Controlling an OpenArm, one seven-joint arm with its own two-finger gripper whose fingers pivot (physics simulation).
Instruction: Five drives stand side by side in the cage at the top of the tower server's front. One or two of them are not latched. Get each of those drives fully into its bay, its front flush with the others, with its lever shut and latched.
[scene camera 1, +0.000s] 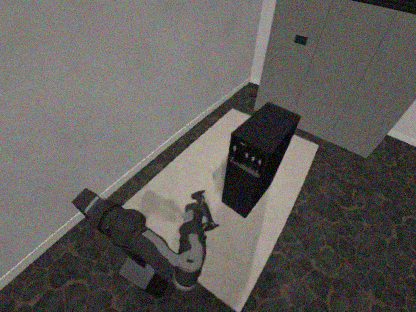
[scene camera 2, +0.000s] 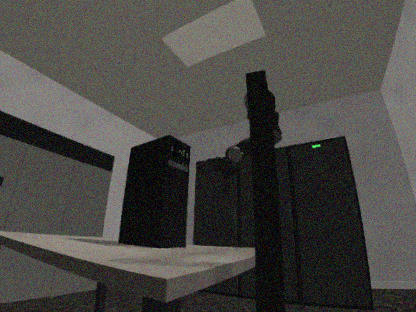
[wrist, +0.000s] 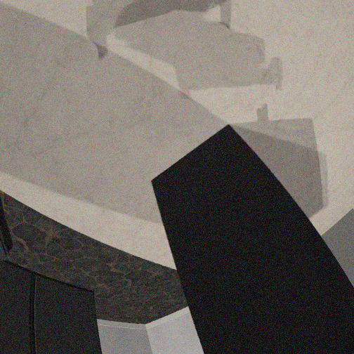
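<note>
The black tower server (scene camera 1: 250, 170) (scene camera 2: 155, 195) (wrist: 250, 240) stands upright on the pale table (scene camera 1: 230, 265) (scene camera 2: 150, 267) (wrist: 75, 110). The drives (scene camera 1: 253, 159) (scene camera 2: 181, 151) show as small light marks at the top of its front; the leftmost mark stands apart from the others. Which lever is unlatched is too small and grainy to tell. My gripper (scene camera 1: 207, 210) is open and empty, its fingers spread, in front of the tower and apart from it. In scene camera 2 it is dark and hard to make out. The wrist view shows plain black tower faces; the drives and fingers do not show there.
A grey cabinet (scene camera 1: 330, 75) (scene camera 2: 55, 195) stands behind the tower. Dark rack cabinets (scene camera 2: 320, 215) (wrist: 60, 317) stand to one side. The arm's black post (scene camera 2: 267, 225) rises beside the table. A wall (scene camera 1: 125, 65) runs along the table's left side.
</note>
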